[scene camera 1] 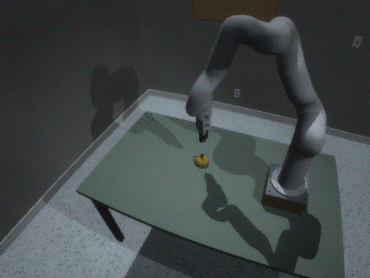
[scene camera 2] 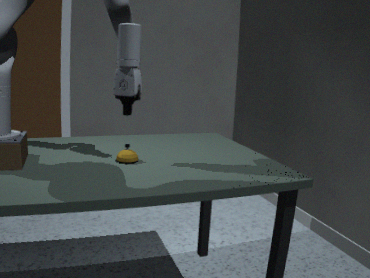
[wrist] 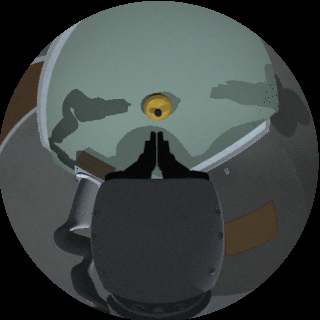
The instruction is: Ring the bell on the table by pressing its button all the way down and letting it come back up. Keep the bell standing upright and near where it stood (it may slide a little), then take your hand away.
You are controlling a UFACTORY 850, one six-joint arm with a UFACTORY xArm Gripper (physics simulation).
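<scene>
A yellow dome bell (scene camera 1: 202,161) (scene camera 2: 127,157) (wrist: 156,106) stands upright on the green table (scene camera 1: 150,175) (scene camera 2: 200,150) (wrist: 165,55). Its small black button (scene camera 1: 202,155) (scene camera 2: 127,146) (wrist: 158,113) sticks up from the top of the dome. My gripper (scene camera 1: 203,140) (scene camera 2: 127,114) (wrist: 156,139) is shut and empty, pointing straight down. It hangs above the bell, with a clear gap between the fingertips and the button in scene camera 2. In the wrist view the bell shows just beyond the fingertips.
The arm's base block (scene camera 1: 284,202) (scene camera 2: 14,152) (wrist: 95,164) stands on the table, to the right of the bell in scene camera 1. Shadows of the arm lie across the table top. A wall (scene camera 1: 60,50) (scene camera 2: 300,75) rises beyond the table.
</scene>
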